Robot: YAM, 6 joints.
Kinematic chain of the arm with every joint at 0, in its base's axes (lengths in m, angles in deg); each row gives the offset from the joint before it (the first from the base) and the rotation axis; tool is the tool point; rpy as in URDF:
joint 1: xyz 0 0 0.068 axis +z
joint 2: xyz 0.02 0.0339 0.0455 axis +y
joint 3: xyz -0.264 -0.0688 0 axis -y
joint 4: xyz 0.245 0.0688 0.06 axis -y
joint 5: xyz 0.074 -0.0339 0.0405 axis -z
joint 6: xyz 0.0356 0 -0.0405 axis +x
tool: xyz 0 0 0 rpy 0 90 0
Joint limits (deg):
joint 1: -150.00..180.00
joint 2: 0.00..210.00
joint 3: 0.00..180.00
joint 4: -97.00..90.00
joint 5: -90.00..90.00
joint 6: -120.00..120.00
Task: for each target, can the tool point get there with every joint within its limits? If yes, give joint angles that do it. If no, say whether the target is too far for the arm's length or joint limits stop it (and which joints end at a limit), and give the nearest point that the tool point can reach.
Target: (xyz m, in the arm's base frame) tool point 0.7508 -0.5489 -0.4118
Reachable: no: too far | nearest point 0.4537 -0.3317 -0.1994 | short by 0.425 m
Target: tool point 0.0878 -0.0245 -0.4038
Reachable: no: joint limits stop it (at a limit: joint 2) | nearest point 0.1076 -0.0300 -0.3534 | short by 0.054 m
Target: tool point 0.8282 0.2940 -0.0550
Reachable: no: too far | nearest point 0.5976 0.2121 -0.0070 | short by 0.249 m
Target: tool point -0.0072 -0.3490 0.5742
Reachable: yes | joints 91.01 56.26 160.03 66.81 -22.06 -56.43
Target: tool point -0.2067 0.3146 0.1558
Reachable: yes | joints 121.02 108.39 67.99 -23.12 -24.96 89.75
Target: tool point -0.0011 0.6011 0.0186
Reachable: yes | joints 87.19 180.21 159.81 -24.14 -59.03 28.67
